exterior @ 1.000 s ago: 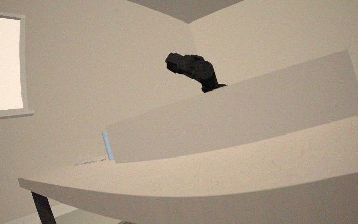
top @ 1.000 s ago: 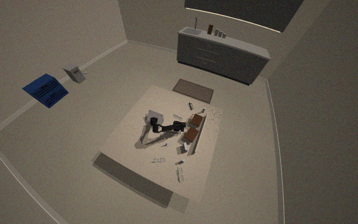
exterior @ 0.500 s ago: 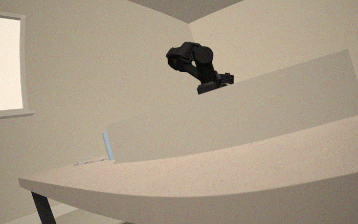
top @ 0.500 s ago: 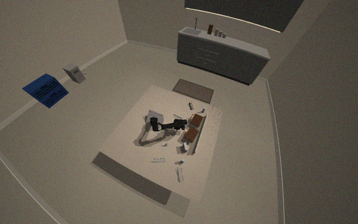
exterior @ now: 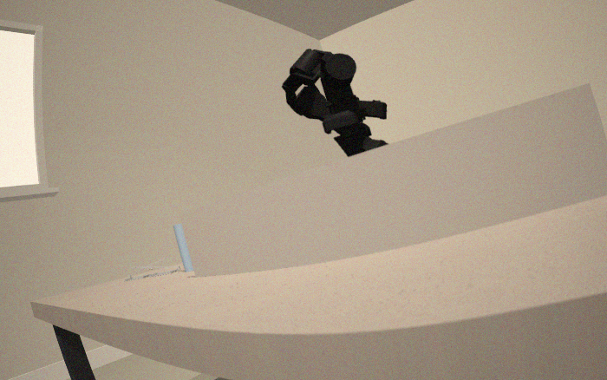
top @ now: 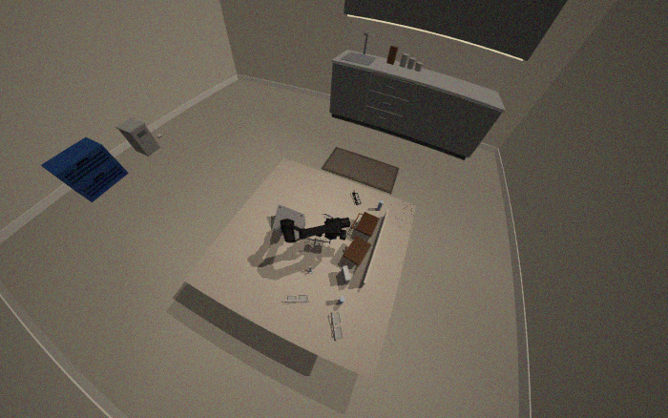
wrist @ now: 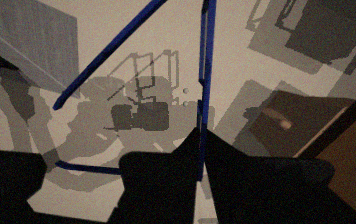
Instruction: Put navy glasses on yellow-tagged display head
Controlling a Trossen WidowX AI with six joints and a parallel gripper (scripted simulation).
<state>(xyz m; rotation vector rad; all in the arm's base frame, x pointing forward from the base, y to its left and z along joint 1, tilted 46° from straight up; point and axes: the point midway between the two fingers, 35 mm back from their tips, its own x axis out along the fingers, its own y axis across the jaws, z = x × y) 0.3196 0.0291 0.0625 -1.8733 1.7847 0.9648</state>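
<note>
Right now the pale round post is 21 cm to the right of my gripper tip, 9 cm below it and 6 cm behind it. From my gripper tip the other things lie so: display head 17 cm ahead, 6 cm below; white block 18 cm to the right, 17 cm ahead, 6 cm below; upright board 31 cm ahead, 10 cm to the left, 6 cm below.
</note>
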